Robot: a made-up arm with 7 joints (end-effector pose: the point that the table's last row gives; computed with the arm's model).
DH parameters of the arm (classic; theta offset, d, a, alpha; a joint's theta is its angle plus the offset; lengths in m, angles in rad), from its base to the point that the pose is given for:
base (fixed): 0 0 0 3.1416
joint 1: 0 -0.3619 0 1.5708
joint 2: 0 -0.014 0 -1.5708
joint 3: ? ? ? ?
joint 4: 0 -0.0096 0 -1.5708
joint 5: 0 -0.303 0 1.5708
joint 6: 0 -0.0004 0 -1.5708
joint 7: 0 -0.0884 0 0
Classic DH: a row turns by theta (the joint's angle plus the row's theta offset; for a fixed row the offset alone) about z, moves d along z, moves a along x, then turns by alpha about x.
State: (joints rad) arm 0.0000 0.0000 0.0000 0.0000 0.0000 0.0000 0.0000
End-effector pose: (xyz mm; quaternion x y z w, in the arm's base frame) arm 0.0 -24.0 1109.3 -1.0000 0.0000 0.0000 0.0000
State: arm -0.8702 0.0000 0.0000 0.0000 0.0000 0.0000 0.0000
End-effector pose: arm 18.3 -15.5 1109.3 -0.9068 -0.4215 0.0000 0.0000
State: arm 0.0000 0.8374 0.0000 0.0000 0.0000 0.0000 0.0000
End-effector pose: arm 555.2 -24.0 862.2 -0.9136 0.0000 0.4066 0.0000
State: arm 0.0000 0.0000 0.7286 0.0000 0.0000 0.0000 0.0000
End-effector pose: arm -6.7 -21.5 1109.3 -0.9344 0.3563 0.0000 0.0000
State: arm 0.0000 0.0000 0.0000 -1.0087 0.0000 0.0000 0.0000
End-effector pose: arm -331.2 -24.0 926.5 -0.8755 0.0000 -0.4832 0.0000
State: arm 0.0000 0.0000 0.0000 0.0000 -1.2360 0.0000 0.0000
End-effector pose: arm 0.4 -23.7 1109.3 -0.8150 -0.5794 0.0000 0.0000
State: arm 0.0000 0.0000 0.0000 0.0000 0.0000 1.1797 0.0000
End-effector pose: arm 81.7 -24.0 1054.6 -0.8310 0.0000 0.5562 0.0000
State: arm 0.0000 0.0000 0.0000 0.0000 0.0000 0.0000 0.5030
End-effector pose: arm 0.0 -24.0 1109.3 -0.9685 0.2489 0.0000 0.0000
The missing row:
joint 3: 0 -0.356 0 1.5708
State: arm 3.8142 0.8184 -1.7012 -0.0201 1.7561 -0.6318 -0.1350
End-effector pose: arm -383.8 328.4 891.5 0.2904 0.9521 -0.0273 0.0913
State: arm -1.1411 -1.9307 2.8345 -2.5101 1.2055 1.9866 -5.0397
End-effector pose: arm -193.6 -129.8 443.8 0.1438 0.5276 0.2413 0.8017
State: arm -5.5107 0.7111 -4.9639 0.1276 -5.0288 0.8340 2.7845
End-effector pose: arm 237.5 -365.2 936.8 -0.9676 0.0447 -0.1803 0.1708
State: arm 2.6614 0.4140 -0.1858 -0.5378 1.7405 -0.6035 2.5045
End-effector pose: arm -93.8 -38.6 1063.4 -0.9372 0.2359 0.2045 0.1554
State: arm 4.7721 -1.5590 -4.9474 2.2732 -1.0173 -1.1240 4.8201
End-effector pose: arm 300.9 -185.7 355.3 0.0789 -0.4419 -0.3052 0.8398
